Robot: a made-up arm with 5 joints.
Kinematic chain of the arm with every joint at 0, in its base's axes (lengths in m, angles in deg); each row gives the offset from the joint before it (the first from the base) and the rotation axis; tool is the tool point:
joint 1: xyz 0 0 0.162 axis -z
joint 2: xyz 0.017 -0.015 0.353 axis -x
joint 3: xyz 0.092 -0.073 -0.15 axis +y
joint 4: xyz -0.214 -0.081 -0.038 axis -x
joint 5: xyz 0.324 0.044 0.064 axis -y
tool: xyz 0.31 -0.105 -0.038
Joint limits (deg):
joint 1: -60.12..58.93
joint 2: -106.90..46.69
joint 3: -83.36..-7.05
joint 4: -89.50..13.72
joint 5: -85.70..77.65
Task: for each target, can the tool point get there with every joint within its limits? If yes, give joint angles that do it. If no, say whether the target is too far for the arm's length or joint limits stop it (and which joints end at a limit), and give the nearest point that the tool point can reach.
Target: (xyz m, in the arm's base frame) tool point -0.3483 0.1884 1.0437
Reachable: no: joint limits stop it (at a limit: joint 1, joint 2, joint 3) | nearest point -0.2256 0.0101 0.8423 | short by 0.296 m
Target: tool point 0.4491 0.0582 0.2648
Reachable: yes | joints -20.81 -94.90 -26.14 -11.35 21.30
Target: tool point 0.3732 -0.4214 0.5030
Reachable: yes | joints -9.22 -13.77 -41.77 -60.89 57.57
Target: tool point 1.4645 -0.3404 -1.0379
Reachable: no: too far | nearest point 0.4623 -0.1074 0.0486 | short by 1.496 m
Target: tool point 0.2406 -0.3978 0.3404
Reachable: yes | joints 26.37 -71.13 -53.22 -45.55 6.65
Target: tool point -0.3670 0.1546 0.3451
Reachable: no: joint limits stop it (at a limit: joint 1, joint 3, joint 5) | nearest point -0.2744 0.0481 0.3640 | short by 0.142 m
